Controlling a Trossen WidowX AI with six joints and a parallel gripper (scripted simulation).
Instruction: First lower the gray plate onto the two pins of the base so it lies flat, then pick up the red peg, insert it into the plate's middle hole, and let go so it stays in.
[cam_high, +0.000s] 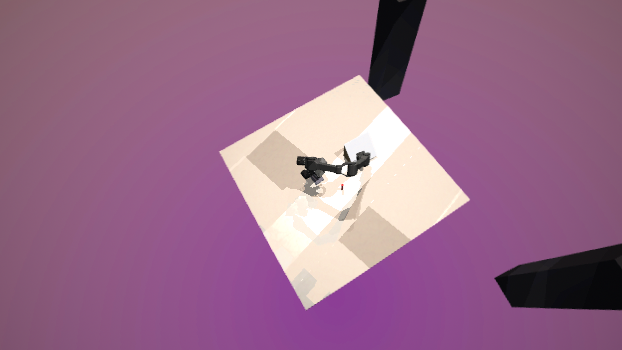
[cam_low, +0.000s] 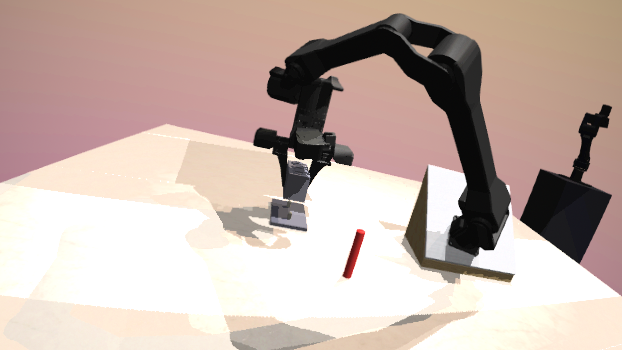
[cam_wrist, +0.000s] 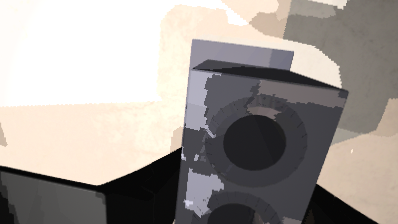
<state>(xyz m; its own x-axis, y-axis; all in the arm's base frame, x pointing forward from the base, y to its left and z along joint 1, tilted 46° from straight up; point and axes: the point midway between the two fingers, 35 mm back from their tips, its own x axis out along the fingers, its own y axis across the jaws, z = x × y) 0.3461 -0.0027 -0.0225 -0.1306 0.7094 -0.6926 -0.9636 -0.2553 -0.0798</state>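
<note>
My gripper tip is 16 cm to the right of the red peg, 13 cm past it and 2 cm above it. Round my gripper tip: gray plate: 3 cm above.
</note>
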